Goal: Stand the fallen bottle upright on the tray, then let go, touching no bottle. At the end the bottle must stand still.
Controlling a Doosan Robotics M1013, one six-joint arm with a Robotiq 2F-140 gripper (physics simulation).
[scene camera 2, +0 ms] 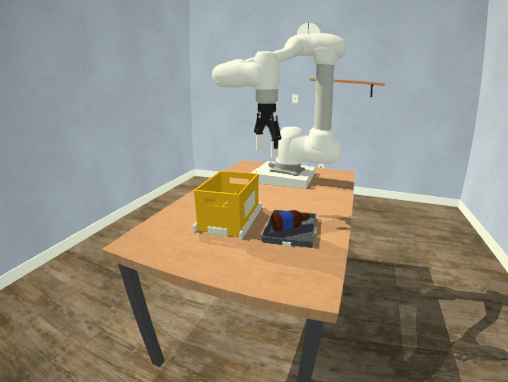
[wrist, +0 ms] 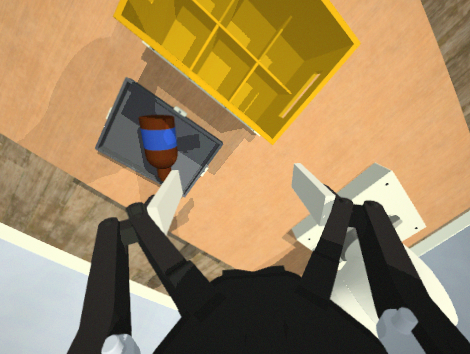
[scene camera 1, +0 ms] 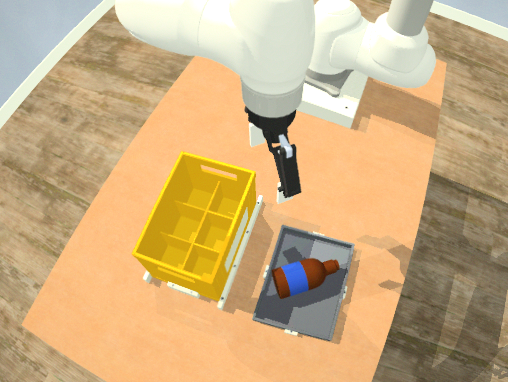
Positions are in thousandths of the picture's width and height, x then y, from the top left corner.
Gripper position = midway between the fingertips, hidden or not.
Scene:
my gripper: scene camera 2 525, 402; wrist 505, 504; scene camera 1 532, 446

